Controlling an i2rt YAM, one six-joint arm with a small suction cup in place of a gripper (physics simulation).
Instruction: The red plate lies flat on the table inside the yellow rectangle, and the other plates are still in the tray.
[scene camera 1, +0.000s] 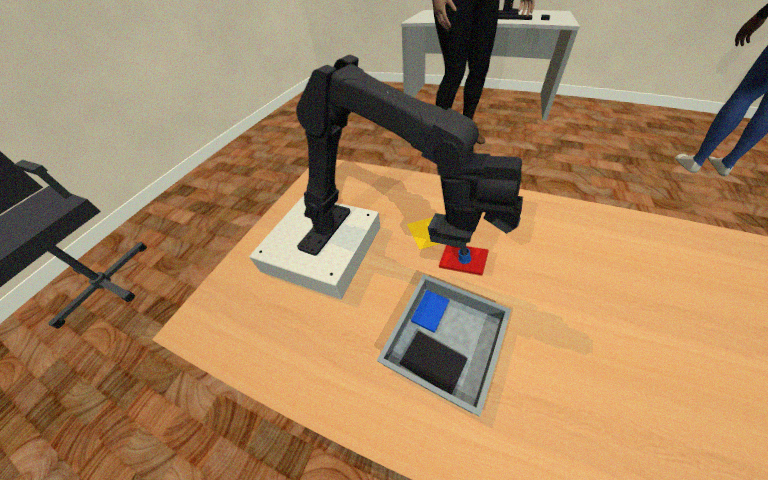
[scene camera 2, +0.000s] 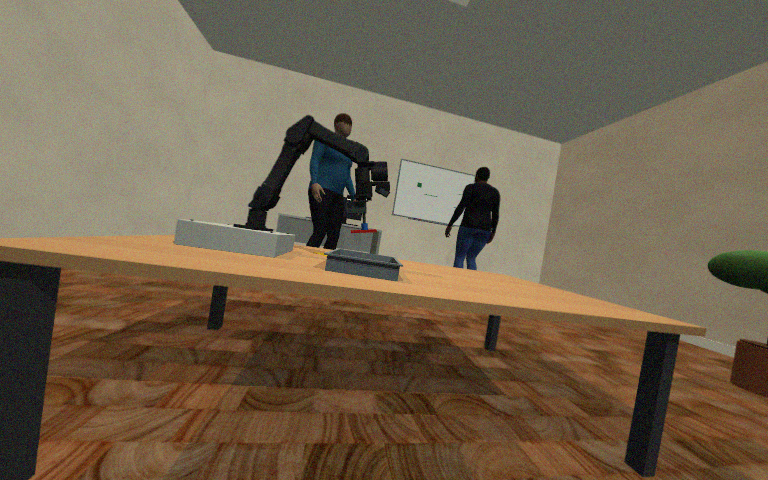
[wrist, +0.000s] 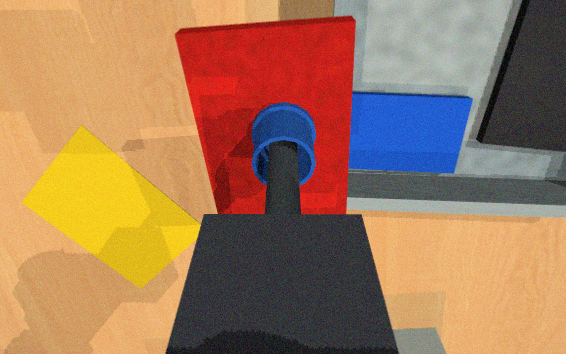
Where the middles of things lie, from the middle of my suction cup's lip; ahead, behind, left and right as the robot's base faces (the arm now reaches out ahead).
I see my suction cup 1 cm above the red plate (scene camera 1: 449, 260). Round my suction cup: grey tray (scene camera 1: 474, 327) 15 cm to the right, 12 cm below, 1 cm ahead; black plate (scene camera 1: 439, 365) 21 cm to the right, 14 cm below; blue plate (scene camera 1: 428, 314) 14 cm below, 9 cm to the right, 4 cm behind.
